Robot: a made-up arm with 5 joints.
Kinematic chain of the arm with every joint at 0, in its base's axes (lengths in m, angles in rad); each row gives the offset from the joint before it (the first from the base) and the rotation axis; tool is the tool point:
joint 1: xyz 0 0 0.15 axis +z
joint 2: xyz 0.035 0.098 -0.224 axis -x
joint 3: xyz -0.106 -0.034 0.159 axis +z
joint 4: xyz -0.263 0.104 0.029 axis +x
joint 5: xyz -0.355 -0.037 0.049 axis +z
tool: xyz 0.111 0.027 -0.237
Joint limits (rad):
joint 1: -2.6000..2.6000
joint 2: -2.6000..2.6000
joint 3: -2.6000..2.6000
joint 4: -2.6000..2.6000
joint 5: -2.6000..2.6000
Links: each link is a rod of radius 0.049 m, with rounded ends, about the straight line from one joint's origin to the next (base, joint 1, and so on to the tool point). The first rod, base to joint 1, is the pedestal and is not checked.
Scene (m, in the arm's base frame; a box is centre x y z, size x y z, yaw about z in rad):
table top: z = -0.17
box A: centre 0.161 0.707 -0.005 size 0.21 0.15 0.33 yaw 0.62
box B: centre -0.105 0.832 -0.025 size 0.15 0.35 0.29 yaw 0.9
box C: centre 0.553 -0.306 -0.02 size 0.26 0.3 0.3 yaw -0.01
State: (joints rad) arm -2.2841 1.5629 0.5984 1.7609 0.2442
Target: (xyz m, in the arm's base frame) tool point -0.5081 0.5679 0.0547
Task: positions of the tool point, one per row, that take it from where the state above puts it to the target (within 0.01 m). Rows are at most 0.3 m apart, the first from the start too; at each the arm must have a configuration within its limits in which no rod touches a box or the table.
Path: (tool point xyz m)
1: 0.5553 0.3652 0.1989
2: 0.3478 0.4099 0.3388
3: 0.0972 0.3824 0.4106
4: 0.0806 0.4588 0.3838
5: 0.0255 0.5382 0.3416
6: -0.0697 0.6041 0.2857
7: -0.1996 0.6396 0.2179
8: -0.3517 0.6304 0.1402
9: -0.5081 0.5679 0.0547

